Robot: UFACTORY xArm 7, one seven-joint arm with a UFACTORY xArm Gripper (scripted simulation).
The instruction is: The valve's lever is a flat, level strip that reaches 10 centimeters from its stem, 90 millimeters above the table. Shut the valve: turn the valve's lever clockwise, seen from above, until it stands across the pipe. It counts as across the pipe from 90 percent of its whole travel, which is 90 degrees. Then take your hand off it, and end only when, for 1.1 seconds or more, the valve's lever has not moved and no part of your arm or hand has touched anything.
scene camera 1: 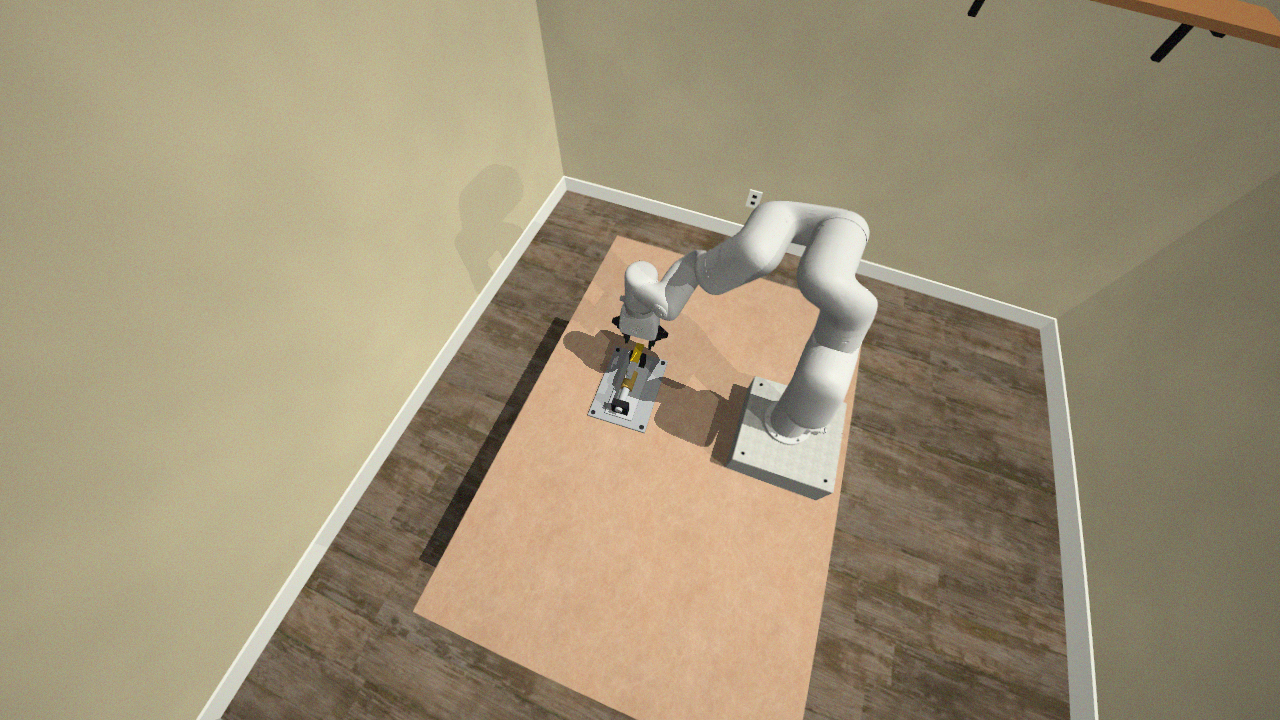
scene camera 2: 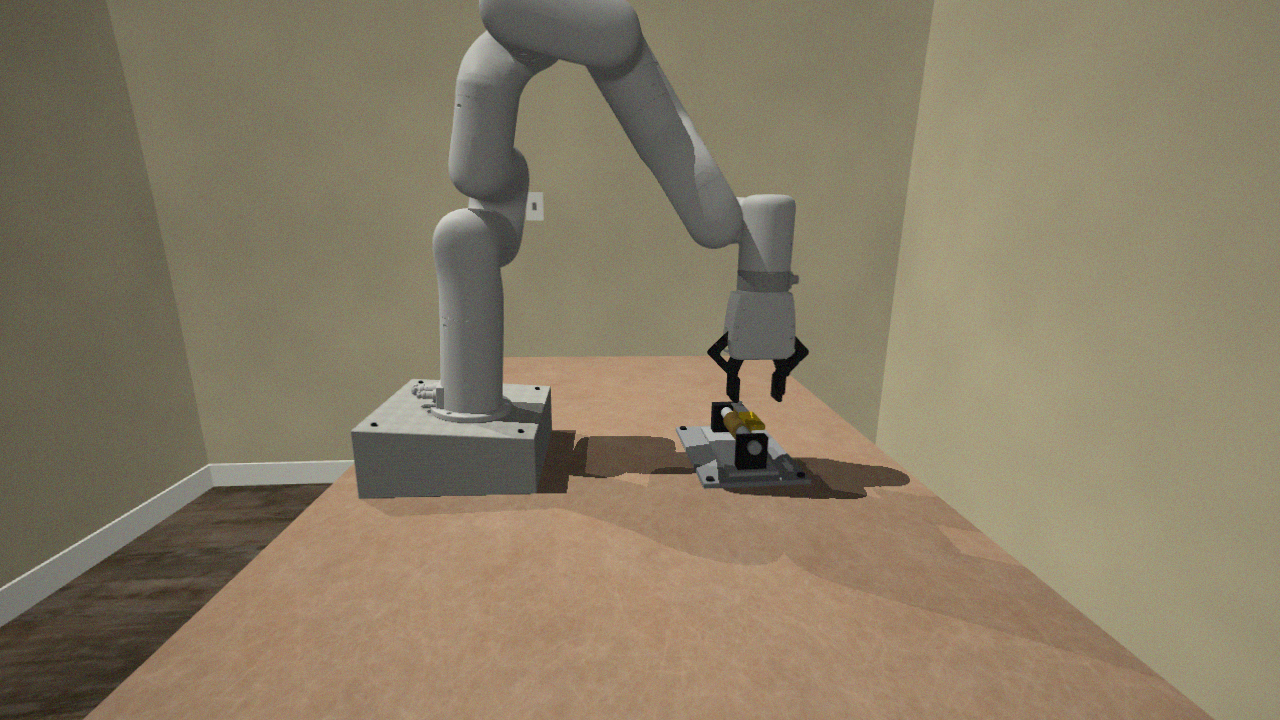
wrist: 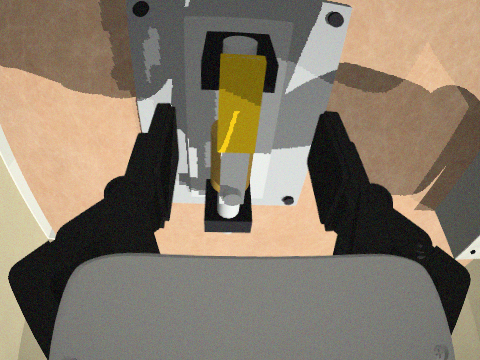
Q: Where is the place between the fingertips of my gripper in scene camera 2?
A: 755, 399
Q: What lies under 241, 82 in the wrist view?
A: A yellow lever.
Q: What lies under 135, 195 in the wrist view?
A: My gripper.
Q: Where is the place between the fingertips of my gripper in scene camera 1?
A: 639, 342
